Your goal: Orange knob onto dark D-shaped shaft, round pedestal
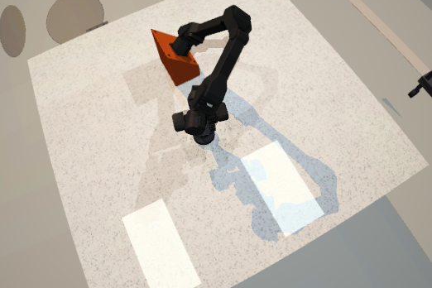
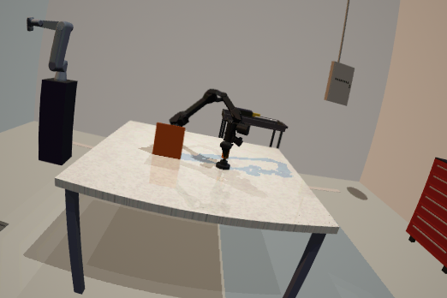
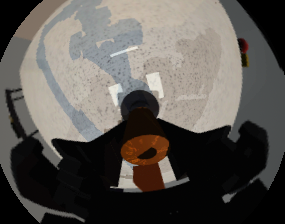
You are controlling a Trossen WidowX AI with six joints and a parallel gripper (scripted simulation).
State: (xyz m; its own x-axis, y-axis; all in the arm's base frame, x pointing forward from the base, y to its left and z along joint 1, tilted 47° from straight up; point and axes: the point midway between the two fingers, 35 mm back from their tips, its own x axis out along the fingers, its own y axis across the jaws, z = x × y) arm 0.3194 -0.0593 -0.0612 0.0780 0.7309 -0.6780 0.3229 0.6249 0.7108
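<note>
The orange knob is 20 mm above my gripper tip. Round my gripper tip: dark round pedestal 40 mm below.
</note>
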